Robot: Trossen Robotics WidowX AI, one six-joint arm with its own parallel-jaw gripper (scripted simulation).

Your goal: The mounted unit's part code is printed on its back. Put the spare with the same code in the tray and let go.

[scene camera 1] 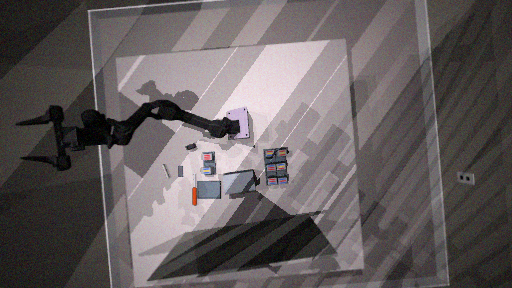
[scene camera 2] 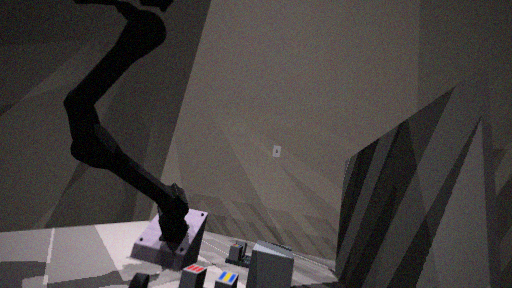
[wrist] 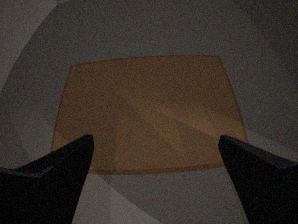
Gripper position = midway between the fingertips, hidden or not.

Observation:
My gripper [scene camera 1: 17,141] is open and holds nothing.
My gripper shows as well in the wrist view [wrist: 159,142].

